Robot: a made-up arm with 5 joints.
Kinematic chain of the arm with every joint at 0, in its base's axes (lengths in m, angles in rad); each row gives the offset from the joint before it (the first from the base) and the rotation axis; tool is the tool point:
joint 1: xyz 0 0 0.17 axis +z
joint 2: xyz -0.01 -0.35 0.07 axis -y
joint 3: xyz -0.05 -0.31 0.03 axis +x
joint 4: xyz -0.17 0.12 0 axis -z
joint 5: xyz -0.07 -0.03 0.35 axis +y
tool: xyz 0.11 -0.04 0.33
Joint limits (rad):
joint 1: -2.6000..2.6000
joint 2: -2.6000..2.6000
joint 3: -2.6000..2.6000
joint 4: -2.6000..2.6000
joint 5: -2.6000..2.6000
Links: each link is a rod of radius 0.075 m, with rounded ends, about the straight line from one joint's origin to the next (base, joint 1, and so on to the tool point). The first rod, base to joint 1, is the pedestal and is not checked.
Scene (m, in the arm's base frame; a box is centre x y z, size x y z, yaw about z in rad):
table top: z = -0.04
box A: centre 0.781 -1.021 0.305 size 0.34 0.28 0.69 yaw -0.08
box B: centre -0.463 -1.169 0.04 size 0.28 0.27 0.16 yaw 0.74
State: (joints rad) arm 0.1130 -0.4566 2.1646 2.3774 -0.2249
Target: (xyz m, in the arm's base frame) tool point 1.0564 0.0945 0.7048
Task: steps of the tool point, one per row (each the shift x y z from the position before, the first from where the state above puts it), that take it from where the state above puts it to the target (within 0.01 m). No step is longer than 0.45 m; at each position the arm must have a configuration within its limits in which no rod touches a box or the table.
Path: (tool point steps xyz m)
1: 0.1152 -0.0262 0.1636
2: 0.1167 0.0235 0.1627
3: 0.1095 0.0717 0.1520
4: 0.0940 0.1146 0.1325
5: 0.0709 0.1493 0.1054
6: 0.0419 0.1733 0.0729
7: 0.3679 0.2236 -0.0539
8: 0.2342 0.3458 -0.0886
9: 0.0666 0.3923 -0.1114

